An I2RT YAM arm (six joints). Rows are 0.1 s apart.
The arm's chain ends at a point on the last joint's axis. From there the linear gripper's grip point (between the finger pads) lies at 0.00 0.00 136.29 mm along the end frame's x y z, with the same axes.
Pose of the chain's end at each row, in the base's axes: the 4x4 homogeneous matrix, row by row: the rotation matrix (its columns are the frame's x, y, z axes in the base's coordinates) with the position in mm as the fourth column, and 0 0 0 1 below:
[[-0.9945, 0.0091, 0.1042, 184.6], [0.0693, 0.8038, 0.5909, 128.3], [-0.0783, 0.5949, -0.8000, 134.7], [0, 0, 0, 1]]
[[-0.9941, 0.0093, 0.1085, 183.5], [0.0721, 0.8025, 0.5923, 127.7], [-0.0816, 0.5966, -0.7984, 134.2], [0, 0, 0, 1]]
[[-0.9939, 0.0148, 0.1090, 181.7], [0.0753, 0.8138, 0.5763, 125.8], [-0.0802, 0.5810, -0.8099, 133.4], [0, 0, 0, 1]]
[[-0.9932, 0.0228, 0.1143, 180.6], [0.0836, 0.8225, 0.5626, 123.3], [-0.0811, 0.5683, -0.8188, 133.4], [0, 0, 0, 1]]
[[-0.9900, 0.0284, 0.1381, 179.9], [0.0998, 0.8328, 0.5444, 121.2], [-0.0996, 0.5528, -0.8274, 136.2], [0, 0, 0, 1]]
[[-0.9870, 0.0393, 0.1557, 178.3], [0.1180, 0.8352, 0.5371, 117.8], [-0.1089, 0.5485, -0.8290, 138.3], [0, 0, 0, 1]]
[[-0.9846, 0.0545, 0.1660, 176.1], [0.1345, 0.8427, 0.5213, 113.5], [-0.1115, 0.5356, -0.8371, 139.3], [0, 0, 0, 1]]
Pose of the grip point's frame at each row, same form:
[[-0.9945, 0.0091, 0.1042, 198.8], [0.0693, 0.8038, 0.5909, 208.8], [-0.0783, 0.5949, -0.8000, 25.7], [0, 0, 0, 1]]
[[-0.9941, 0.0093, 0.1085, 198.3], [0.0721, 0.8025, 0.5923, 208.4], [-0.0816, 0.5966, -0.7984, 25.4], [0, 0, 0, 1]]
[[-0.9939, 0.0148, 0.1090, 196.6], [0.0753, 0.8138, 0.5763, 204.3], [-0.0802, 0.5810, -0.8099, 23.0], [0, 0, 0, 1]]
[[-0.9932, 0.0228, 0.1143, 196.2], [0.0836, 0.8225, 0.5626, 200.0], [-0.0811, 0.5683, -0.8188, 21.8], [0, 0, 0, 1]]
[[-0.9900, 0.0284, 0.1381, 198.7], [0.0998, 0.8328, 0.5444, 195.4], [-0.0996, 0.5528, -0.8274, 23.4], [0, 0, 0, 1]]
[[-0.9870, 0.0393, 0.1557, 199.5], [0.1180, 0.8352, 0.5371, 191.0], [-0.1089, 0.5485, -0.8290, 25.3], [0, 0, 0, 1]]
[[-0.9846, 0.0545, 0.1660, 198.7], [0.1345, 0.8427, 0.5213, 184.5], [-0.1115, 0.5356, -0.8371, 25.2], [0, 0, 0, 1]]

